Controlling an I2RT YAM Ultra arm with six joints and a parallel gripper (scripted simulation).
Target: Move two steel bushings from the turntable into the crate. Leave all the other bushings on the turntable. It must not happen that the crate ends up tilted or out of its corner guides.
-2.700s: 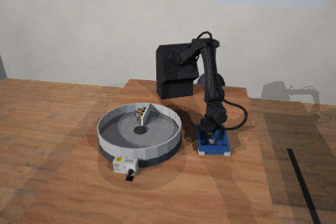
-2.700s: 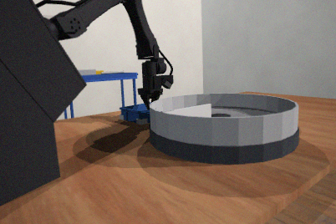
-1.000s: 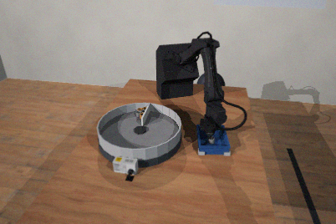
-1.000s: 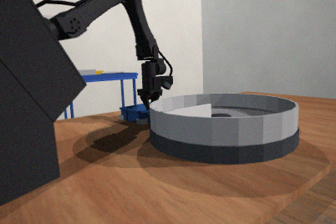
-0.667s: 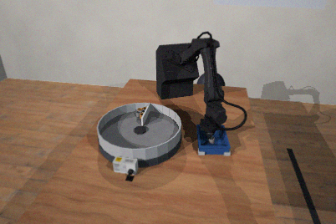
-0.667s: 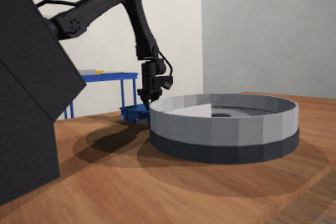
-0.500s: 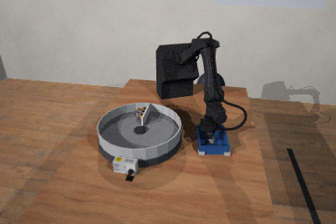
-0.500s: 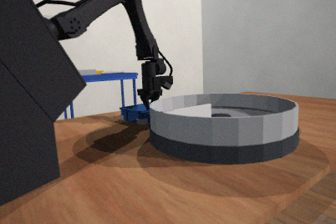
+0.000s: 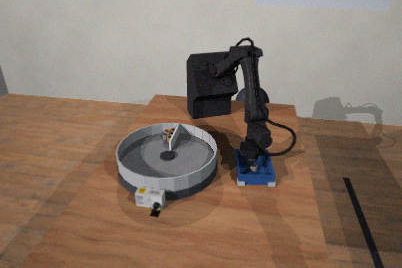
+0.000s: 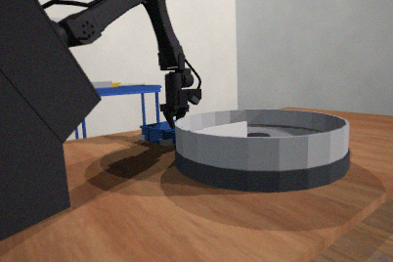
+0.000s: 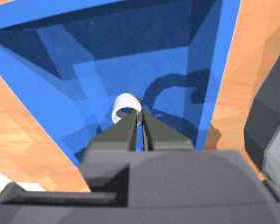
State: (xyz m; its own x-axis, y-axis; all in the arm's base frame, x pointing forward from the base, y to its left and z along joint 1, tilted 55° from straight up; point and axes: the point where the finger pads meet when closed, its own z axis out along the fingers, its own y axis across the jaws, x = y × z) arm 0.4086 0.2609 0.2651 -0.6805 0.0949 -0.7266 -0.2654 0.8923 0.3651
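The blue crate is 10 mm to the left of my hand and 10 mm below it. Also, from my hand: grey turntable 320 mm to the right, 160 mm ahead, 20 mm above.
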